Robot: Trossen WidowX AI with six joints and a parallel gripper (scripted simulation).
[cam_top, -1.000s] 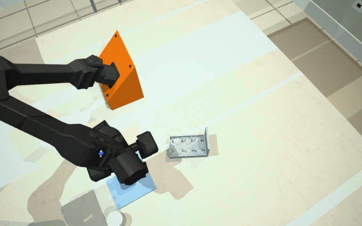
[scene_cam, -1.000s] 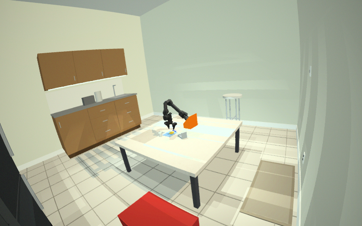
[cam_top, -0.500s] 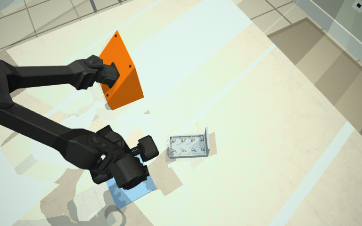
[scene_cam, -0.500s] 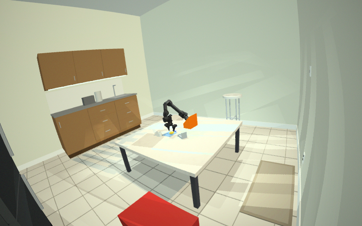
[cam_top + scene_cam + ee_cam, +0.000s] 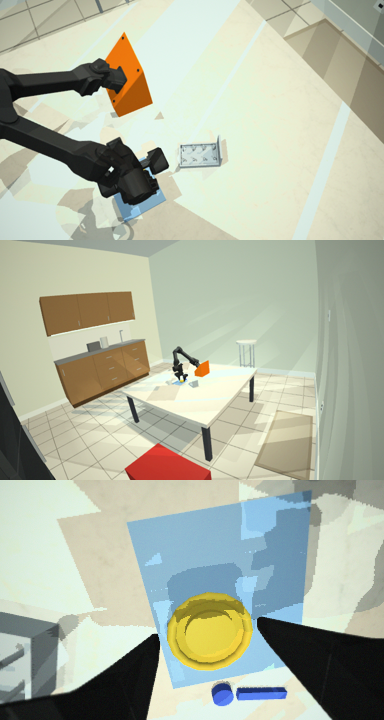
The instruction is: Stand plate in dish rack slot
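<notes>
The yellow plate is right at my gripper tip. Also, from my gripper tip: blue mat (2 cm to the right, 1 cm below, 1 cm ahead); then white cup (12 cm ahead, 9 cm to the right, 1 cm above); then blue utensil (9 cm behind, 3 cm to the right, 1 cm below).
</notes>
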